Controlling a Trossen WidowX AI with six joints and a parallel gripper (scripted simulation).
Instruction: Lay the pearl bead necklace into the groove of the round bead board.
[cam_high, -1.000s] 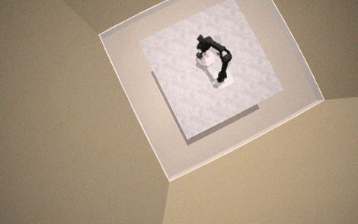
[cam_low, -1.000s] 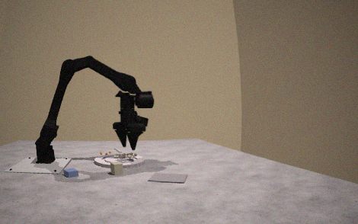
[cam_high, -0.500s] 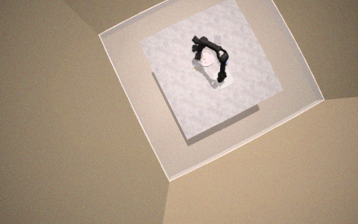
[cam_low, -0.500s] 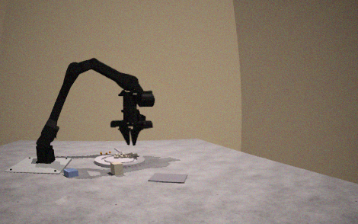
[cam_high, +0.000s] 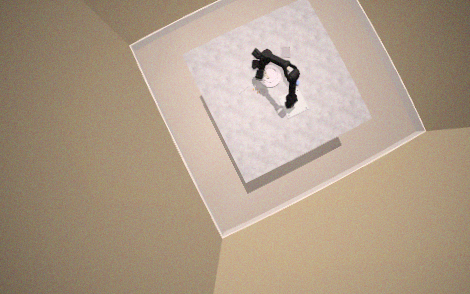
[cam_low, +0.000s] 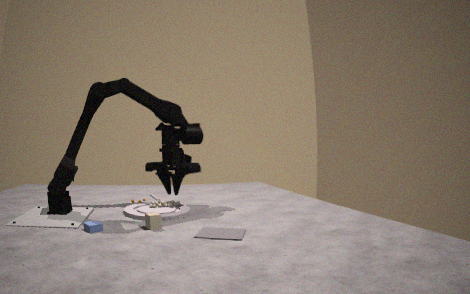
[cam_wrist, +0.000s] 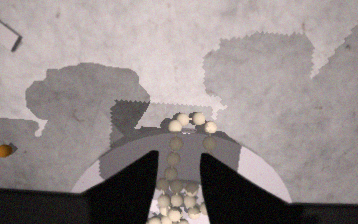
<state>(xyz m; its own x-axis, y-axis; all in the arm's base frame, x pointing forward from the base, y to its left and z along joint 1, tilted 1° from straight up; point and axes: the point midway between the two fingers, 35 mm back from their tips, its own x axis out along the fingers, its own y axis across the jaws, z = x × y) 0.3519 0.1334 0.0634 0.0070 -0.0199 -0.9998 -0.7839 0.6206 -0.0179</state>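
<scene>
Right now my gripper tip is 8 cm to the left of the round bead board, 5 cm past it and 3 cm above it. The rest, counted from my gripper tip: flat grey plate 31 cm to the right, 10 cm ahead, 4 cm below; then cream cube 25 cm to the right, 5 cm behind, 2 cm below; then blue block 28 cm to the right, 20 cm behind, 3 cm below.
</scene>
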